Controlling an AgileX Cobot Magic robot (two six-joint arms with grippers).
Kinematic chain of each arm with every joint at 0, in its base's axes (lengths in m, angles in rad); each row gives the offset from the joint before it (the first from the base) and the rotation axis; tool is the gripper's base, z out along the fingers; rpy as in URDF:
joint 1: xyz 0 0 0.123 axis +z
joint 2: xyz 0 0 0 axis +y
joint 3: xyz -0.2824 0 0.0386 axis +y
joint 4: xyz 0.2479 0 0.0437 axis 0.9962 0 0.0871
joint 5: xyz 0 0 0 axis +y
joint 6: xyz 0.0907 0 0.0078 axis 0.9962 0 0.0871
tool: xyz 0 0 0 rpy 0 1.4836 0
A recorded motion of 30 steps. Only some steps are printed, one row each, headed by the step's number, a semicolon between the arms.
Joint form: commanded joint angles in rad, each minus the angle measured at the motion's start. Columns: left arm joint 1, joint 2, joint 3, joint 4, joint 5, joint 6; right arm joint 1, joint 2, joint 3, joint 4, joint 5, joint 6.
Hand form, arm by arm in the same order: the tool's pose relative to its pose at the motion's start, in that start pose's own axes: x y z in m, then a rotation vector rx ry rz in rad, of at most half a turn. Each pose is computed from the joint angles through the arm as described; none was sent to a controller.
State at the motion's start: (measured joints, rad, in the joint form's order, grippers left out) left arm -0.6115 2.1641 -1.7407 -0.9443 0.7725 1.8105; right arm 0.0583 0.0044 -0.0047 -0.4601 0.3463 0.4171
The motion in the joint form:
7: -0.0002 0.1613 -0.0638 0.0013 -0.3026 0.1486; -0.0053 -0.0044 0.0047 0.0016 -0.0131 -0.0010
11: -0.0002 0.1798 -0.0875 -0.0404 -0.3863 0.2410; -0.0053 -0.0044 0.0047 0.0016 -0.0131 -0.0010
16: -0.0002 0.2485 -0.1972 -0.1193 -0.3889 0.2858; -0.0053 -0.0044 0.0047 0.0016 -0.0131 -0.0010
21: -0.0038 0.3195 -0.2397 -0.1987 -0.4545 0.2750; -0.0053 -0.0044 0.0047 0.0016 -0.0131 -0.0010
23: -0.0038 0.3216 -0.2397 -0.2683 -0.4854 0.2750; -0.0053 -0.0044 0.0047 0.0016 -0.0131 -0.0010
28: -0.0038 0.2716 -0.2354 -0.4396 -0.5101 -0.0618; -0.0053 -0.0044 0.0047 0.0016 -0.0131 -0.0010
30: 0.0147 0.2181 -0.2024 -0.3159 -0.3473 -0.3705; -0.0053 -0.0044 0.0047 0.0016 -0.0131 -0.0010
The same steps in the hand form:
7: 0.0495 0.0208 0.0457 -0.2131 0.1376 0.1029; 0.0003 0.0003 0.0001 -0.0006 -0.0112 0.0016
11: 0.0516 0.0308 0.0474 -0.2976 0.1565 0.1632; 0.0003 0.0003 0.0001 -0.0006 -0.0112 0.0016
16: 0.0502 0.0449 0.0583 -0.3456 0.1077 0.1586; 0.0003 0.0003 0.0001 -0.0006 -0.0112 0.0016
21: 0.0666 0.0470 0.0771 -0.3967 0.1088 0.0662; 0.0003 0.0003 0.0001 -0.0006 -0.0112 0.0016
23: 0.0669 0.0497 0.0766 -0.4355 0.0927 0.0024; 0.0003 0.0003 0.0001 -0.0006 -0.0112 0.0016
28: 0.0459 0.0609 0.0570 -0.5142 -0.0865 -0.4611; 0.0003 0.0003 0.0001 -0.0006 -0.0112 0.0016
30: 0.0351 0.0539 0.0424 -0.3632 -0.1477 -0.6437; 0.0003 0.0003 0.0001 -0.0006 -0.0112 0.0016

